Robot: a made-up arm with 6 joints.
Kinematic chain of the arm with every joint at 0, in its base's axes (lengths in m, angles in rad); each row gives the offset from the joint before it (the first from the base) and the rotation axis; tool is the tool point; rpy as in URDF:
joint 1: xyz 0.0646 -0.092 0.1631 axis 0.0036 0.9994 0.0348
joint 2: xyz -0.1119 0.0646 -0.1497 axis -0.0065 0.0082 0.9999
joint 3: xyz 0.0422 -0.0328 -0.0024 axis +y
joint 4: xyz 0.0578 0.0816 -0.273 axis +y
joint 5: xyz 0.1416 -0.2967 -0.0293 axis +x
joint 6: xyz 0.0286 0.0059 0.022 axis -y
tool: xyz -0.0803 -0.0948 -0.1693 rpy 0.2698 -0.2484 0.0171
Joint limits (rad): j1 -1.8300..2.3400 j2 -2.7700..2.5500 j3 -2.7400..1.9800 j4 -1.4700..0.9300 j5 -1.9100..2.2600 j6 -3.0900..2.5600
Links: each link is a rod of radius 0.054 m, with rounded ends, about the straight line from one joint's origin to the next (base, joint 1, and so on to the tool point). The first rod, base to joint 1, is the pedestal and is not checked.
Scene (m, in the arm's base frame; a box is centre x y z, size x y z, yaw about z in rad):
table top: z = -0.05
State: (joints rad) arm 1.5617 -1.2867 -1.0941 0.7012 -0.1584 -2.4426
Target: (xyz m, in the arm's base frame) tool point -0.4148 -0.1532 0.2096
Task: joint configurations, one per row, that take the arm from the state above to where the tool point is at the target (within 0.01 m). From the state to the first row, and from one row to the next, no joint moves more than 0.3 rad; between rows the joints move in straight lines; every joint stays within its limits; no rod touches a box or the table.
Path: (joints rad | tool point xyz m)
1: 1.7112 -1.0274 -0.9248 0.7470 -0.3293 -2.4952 | 0.0398 -0.5063 0.2899
2: 1.8608 -0.7680 -0.7555 0.7927 -0.5002 -2.5478 | -0.0499 -0.4857 0.1471
3: 2.0103 -0.5087 -0.5862 0.8385 -0.6711 -2.6004 | -0.1850 -0.4058 0.0717
4: 2.1598 -0.2494 -0.4169 0.8842 -0.8420 -2.6530 | -0.3232 -0.2850 0.0927
5: 2.3093 0.0100 -0.2475 0.9300 -1.0129 -2.7055 | -0.4148 -0.1532 0.2096

